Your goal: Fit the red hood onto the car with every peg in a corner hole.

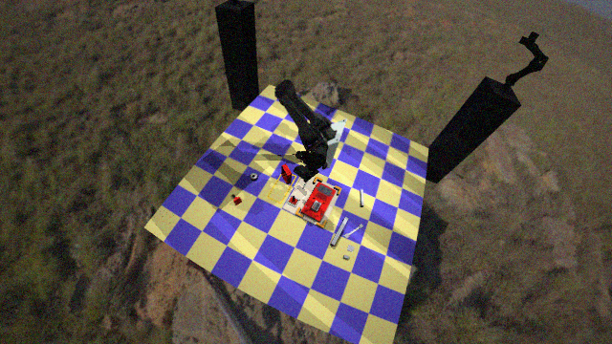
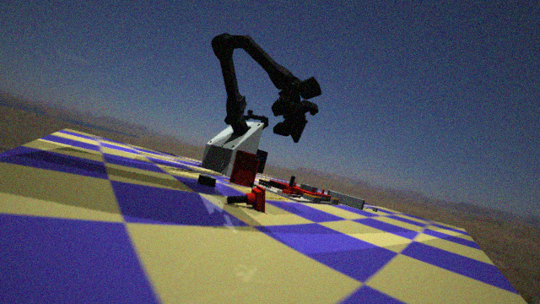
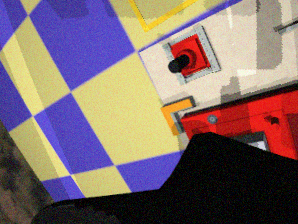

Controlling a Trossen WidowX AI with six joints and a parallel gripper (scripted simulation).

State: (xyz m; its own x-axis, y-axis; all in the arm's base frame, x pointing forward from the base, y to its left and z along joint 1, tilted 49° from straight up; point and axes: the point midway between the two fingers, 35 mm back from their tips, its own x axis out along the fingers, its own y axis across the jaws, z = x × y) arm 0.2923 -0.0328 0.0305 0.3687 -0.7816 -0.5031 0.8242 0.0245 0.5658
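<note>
The red hood lies 8 cm behind my gripper tip, 11 cm to the right of it and 12 cm below it.
</note>
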